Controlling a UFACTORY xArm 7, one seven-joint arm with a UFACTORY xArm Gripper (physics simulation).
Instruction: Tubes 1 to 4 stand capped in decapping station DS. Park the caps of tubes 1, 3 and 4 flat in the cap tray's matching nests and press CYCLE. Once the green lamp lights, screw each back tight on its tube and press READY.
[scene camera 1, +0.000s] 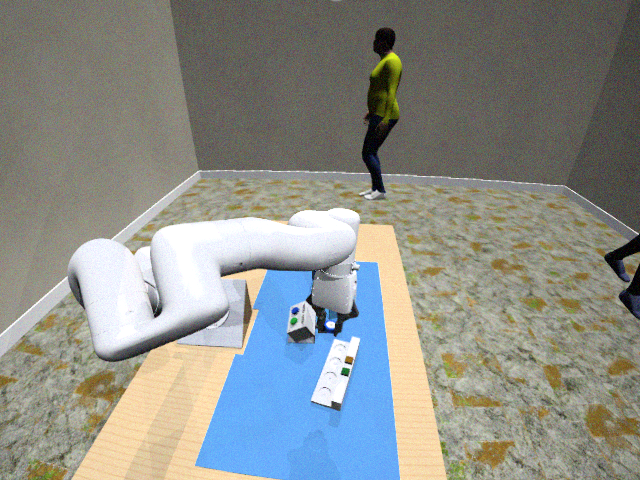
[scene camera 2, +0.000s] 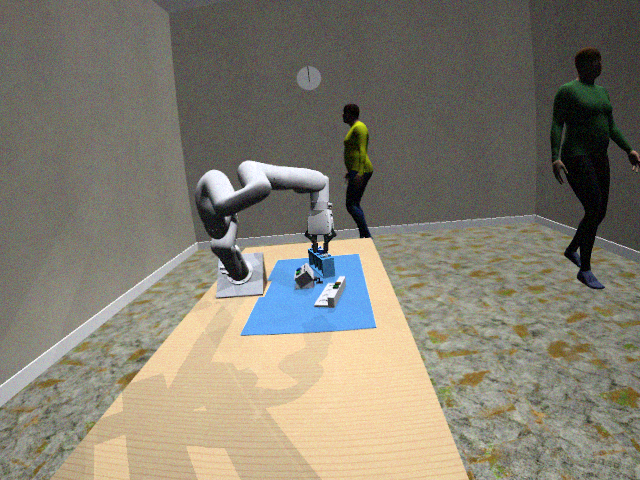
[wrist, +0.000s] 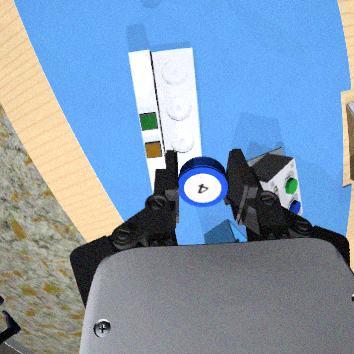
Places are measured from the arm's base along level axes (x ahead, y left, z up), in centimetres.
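Pixels of known places: gripper, between the fingertips: (scene camera 1: 328, 330) (scene camera 2: 320, 252) (wrist: 201, 165); arm's base, origin of its link: (scene camera 2: 239, 272).
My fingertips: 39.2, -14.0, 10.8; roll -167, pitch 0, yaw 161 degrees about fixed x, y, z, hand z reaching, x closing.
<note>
For each thing: its middle in the pictures, then the offset to it from my fingertips, as dx, dy, dz. "spot": a spot on its surface instead. Level surfaces: height alone.
- blue cap, middle of its body: (wrist: 202, 181) (scene camera 1: 330, 326) +0.3, +1.0, +0.5
- blue decapping station, middle of its body: (wrist: 249, 270) (scene camera 2: 320, 261) -2.3, +32.6, -14.2
- white cap tray, middle of its body: (wrist: 171, 128) (scene camera 1: 337, 367) (scene camera 2: 330, 289) +2.6, +0.5, -16.6
- grey button box, middle of its body: (wrist: 273, 194) (scene camera 1: 302, 321) (scene camera 2: 304, 275) -9.6, +16.1, -15.1
- green button, middle of its body: (wrist: 289, 185) (scene camera 1: 294, 321) -11.7, +13.7, -12.9
- blue button, middle of its body: (wrist: 293, 207) (scene camera 1: 295, 311) -12.0, +18.2, -12.9
- brown square, a spot on its surface: (wrist: 153, 149) (scene camera 1: 348, 359) spot: +5.7, +1.7, -14.0
- blue mat, height of its surface: dz -19.3
My gripper (scene camera 1: 329, 329) (scene camera 2: 321, 250) (wrist: 201, 165) is shut on a blue cap (scene camera 1: 330, 325) (wrist: 202, 187) with a white top marked 4. The cap is upright, in the air above the blue decapping station (scene camera 2: 327, 266) (wrist: 223, 233). The gripper hides most of the station in scene camera 1 and the wrist view; tubes and other caps cannot be made out. The white cap tray (scene camera 1: 354, 345) (scene camera 2: 336, 294) (wrist: 141, 82) lies on the mat, and its nests that show look empty. Its green square (scene camera 1: 345, 371) (wrist: 148, 121) looks dark.
A grey button box (scene camera 1: 305, 331) (scene camera 2: 303, 279) (wrist: 271, 169) stands beside the gripper, with a green button (scene camera 1: 293, 321) (wrist: 291, 185) and a blue button (scene camera 1: 295, 310) (wrist: 295, 206). A brown square (scene camera 1: 349, 360) (wrist: 153, 149) is next to the green one. The blue mat (scene camera 1: 268, 413) (scene camera 2: 289, 320) lies under all.
</note>
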